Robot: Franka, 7 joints.
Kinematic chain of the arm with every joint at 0, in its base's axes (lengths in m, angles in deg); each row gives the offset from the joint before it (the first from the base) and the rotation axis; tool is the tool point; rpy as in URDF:
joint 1: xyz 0 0 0.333 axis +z
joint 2: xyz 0 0 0 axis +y
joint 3: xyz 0 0 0.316 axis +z
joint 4: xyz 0.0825 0 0 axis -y
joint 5: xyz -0.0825 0 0.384 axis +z
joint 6: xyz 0 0 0 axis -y
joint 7: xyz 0.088 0 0 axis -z
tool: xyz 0 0 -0.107 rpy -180 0 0
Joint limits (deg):
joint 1: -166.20..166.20
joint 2: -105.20..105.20
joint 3: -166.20..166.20
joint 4: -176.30..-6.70
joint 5: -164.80..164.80
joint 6: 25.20..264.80
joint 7: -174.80..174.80
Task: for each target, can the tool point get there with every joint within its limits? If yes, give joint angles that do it. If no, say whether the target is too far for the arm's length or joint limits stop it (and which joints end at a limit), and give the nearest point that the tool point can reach.
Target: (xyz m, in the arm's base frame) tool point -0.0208 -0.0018 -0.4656
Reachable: no: joint limits stop it (at a limit: joint 1, joint 2) | nearest point -0.0788 -0.0167 -0.3205 | short by 0.157 m
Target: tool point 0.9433 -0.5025 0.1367
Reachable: no: too far | nearest point 0.7447 -0.3967 0.1780 | short by 0.229 m
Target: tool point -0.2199 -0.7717 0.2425
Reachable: yes | joints -103.60 74.91 -28.07 -36.39 99.81 86.29 122.92
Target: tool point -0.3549 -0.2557 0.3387
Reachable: yes | joints 128.18 -23.16 87.04 -158.62 -1.50 213.15 36.99
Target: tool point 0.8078 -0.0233 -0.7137
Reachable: no: too far | nearest point 0.5543 -0.0160 -0.2864 | short by 0.497 m
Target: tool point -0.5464 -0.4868 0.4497
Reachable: yes | joints 3.98 -46.93 -114.26 -79.87 77.73 187.37 142.14
